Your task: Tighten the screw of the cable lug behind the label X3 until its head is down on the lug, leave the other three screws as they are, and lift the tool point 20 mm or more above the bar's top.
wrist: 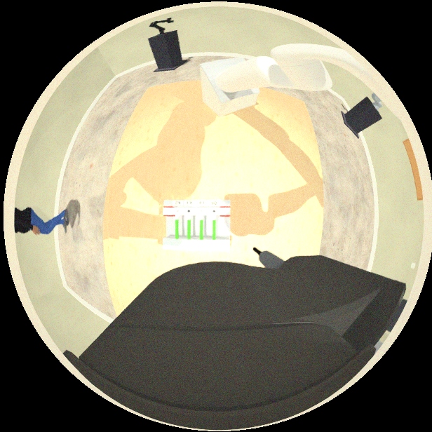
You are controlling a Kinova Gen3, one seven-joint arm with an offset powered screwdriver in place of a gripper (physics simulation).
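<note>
The powered screwdriver [256, 250] stands in place of a gripper, with its dark tip to the right of the terminal block and a little below it in the view. It has no fingers, and its tip appears apart from the block. The white bar [197, 212] with red marks runs across the block. Small labels [201, 203] sit along its top edge, too blurred to read surely, so I cannot tell which is X3. Dark screw spots [188, 211] [214, 211] show on the bar; the other screws and head heights are unclear. The tip's height above the bar cannot be judged.
Green strips [176, 229] [214, 229] run down from the bar on the white block. The block stands on the pale wooden table [235, 165], crossed by arm shadows. The white arm base [212, 90] is at the back. A person [42, 221] is at the left; dark pedestals [166, 51] [363, 116] stand beyond the table.
</note>
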